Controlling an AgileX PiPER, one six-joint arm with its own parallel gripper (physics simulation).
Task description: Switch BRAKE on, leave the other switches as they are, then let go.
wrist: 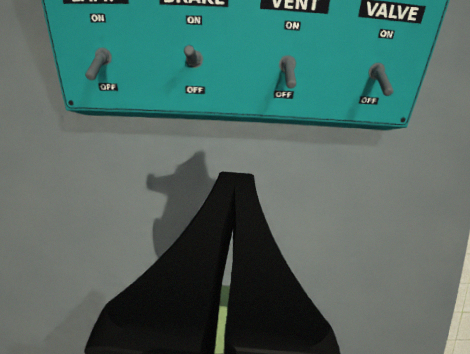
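The BRAKE switch (190, 56) is a short grey lever on the teal panel (240, 85). Its tip sits above its base, tilted up toward its ON label. The VENT switch (289, 73) and the VALVE switch (382, 80) point down toward their OFF labels. The leftmost switch (96, 65) also points down toward OFF; its name label is cut off at the top edge. My gripper (235, 190) is shut and empty. Its fingertips are below the panel's lower edge in the view, apart from all the levers, a little right of the BRAKE switch.
A grey surface (360, 200) lies behind and below the panel. The gripper's shadow falls on it left of the fingers. A green strip (221, 325) shows through the gap between the fingers low down. Pale tiles (460, 310) show at the lower right edge.
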